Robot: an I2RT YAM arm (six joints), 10 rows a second.
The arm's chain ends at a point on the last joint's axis. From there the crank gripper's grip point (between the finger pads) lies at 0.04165 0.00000 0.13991 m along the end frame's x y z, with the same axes.
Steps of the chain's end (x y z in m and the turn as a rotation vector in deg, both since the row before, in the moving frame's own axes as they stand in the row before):
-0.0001, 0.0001, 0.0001, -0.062, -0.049, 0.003
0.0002, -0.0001, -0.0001, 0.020, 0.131, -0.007
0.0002, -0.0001, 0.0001, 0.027, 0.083, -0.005
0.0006, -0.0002, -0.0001, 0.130, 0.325, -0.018
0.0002, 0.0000, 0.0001, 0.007, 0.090, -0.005
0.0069, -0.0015, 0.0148, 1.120, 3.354, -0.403
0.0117, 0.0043, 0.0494, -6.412, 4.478, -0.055
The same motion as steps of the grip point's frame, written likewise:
-0.0002, 0.0003, 0.0001, -0.062, -0.049, 0.003
0.0005, -0.0002, -0.0002, 0.020, 0.131, -0.007
0.0004, -0.0002, 0.0000, 0.027, 0.083, -0.005
0.0014, -0.0005, -0.0003, 0.130, 0.325, -0.018
0.0004, 0.0000, 0.0000, 0.007, 0.090, -0.005
0.0150, -0.0045, 0.0121, 1.120, 3.354, -0.403
0.0225, 0.0197, 0.0449, -6.412, 4.478, -0.055

